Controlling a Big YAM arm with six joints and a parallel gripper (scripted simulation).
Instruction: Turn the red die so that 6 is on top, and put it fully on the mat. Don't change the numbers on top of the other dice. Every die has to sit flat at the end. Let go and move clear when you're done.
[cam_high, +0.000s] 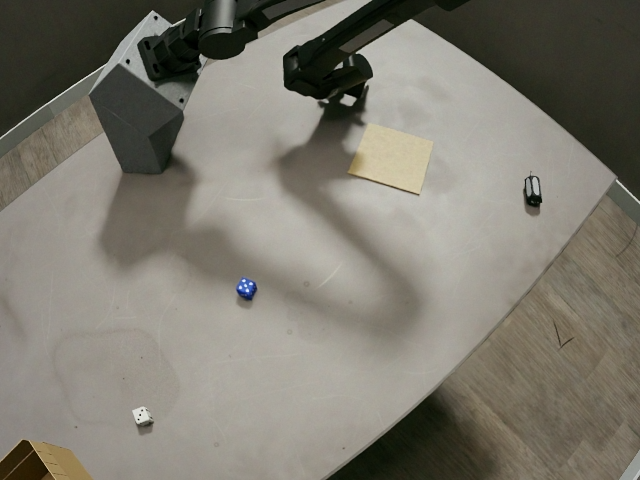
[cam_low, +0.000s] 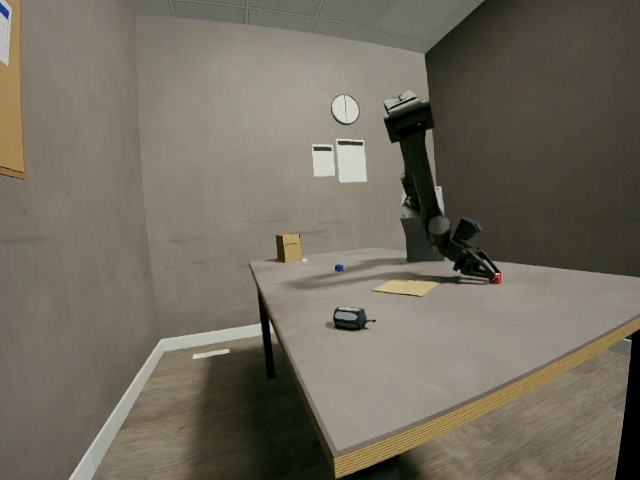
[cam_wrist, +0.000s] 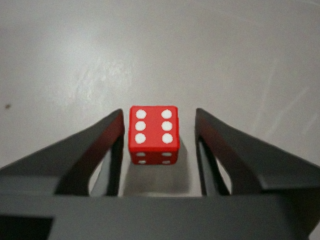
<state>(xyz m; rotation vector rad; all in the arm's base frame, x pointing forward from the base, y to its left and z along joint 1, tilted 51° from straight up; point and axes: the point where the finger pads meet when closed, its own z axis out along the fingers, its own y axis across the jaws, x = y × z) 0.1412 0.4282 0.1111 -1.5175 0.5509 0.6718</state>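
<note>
Now: the red die 1 cm below my hand. Also, from my hand: blue die (35 cm ahead, 43 cm to the right, 1 cm below); small black device (43 cm ahead, 16 cm to the left, 1 cm below); tan mat (23 cm ahead, 7 cm to the right, 2 cm below).
</note>
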